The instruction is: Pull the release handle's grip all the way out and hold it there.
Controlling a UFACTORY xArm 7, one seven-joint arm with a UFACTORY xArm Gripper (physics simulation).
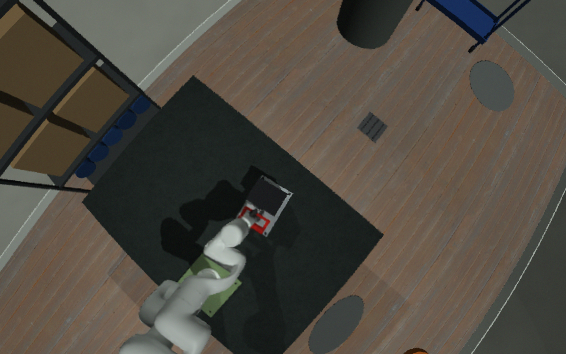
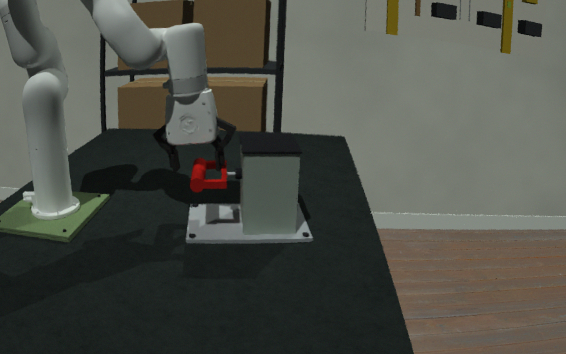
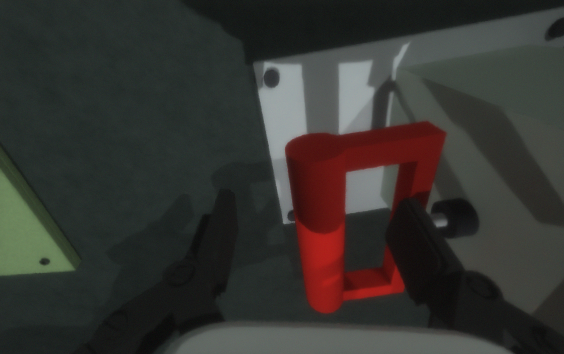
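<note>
The release handle (image 1: 261, 229) (image 2: 198, 177) (image 3: 322, 260) is a red loop with a thick round grip bar on the side away from the housing. A short metal rod (image 2: 230, 173) (image 3: 440, 220) joins it to a black collar (image 3: 460, 217) on the pale grey-green housing (image 2: 271, 195), which has a black top (image 1: 270, 196). My gripper (image 1: 256, 214) (image 2: 197, 168) (image 3: 314, 213) points down, open and empty. Its fingertips are about level with the loop's top, one beyond the grip bar's outer side and the other over the loop's rod side. Whether that finger touches the loop is unclear.
The housing stands on a white base plate (image 2: 215, 237) (image 3: 280, 115) on the dark mat (image 1: 165, 130) (image 2: 300, 290). The arm's green mounting plate (image 1: 215, 302) (image 2: 75, 227) (image 3: 25, 240) lies on the arm's side. A shelf rack (image 2: 280, 75) with cardboard boxes stands behind.
</note>
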